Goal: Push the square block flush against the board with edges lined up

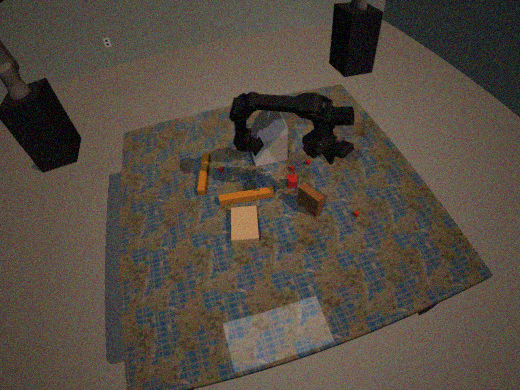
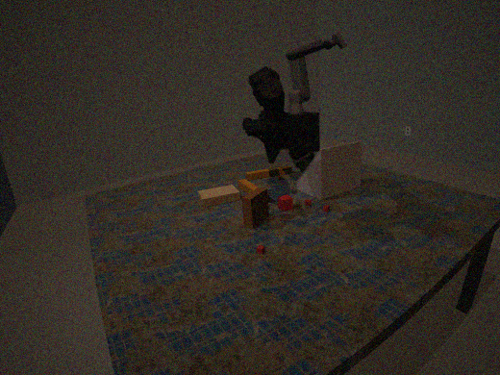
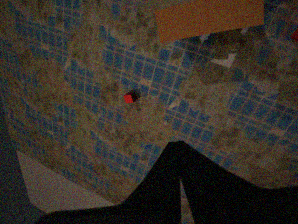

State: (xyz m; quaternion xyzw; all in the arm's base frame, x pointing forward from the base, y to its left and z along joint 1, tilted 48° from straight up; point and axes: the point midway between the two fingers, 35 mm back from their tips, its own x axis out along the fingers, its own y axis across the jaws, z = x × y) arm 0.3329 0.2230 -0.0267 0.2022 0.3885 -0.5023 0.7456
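My gripper tip is 10 mm short of the square orange-brown block, 80 mm to the left of it and 160 mm above it. The rest, counted from my gripper tip: tan block 10 mm ahead, 340 mm to the right, 190 mm below; then red cube 120 mm behind, 100 mm to the right, 180 mm below.
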